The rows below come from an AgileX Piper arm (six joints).
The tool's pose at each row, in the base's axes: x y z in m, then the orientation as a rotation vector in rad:
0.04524, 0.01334, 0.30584, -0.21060, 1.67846, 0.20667
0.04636, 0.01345, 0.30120, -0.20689, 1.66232, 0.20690
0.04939, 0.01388, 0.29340, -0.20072, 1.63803, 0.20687
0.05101, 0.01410, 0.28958, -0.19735, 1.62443, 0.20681
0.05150, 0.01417, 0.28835, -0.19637, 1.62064, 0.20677
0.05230, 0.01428, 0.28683, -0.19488, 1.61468, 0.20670
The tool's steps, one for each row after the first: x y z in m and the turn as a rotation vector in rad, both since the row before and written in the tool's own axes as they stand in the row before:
0.00448, -0.00024, 0.00164, 0.00155, -0.01643, 0.00041
0.00745, -0.00046, 0.00380, 0.00292, -0.02480, 0.00080
0.00368, -0.00025, 0.00191, 0.00161, -0.01387, 0.00038
0.00120, -0.00007, 0.00057, 0.00049, -0.00387, 0.00012
0.00147, -0.00012, 0.00089, 0.00074, -0.00608, 0.00015

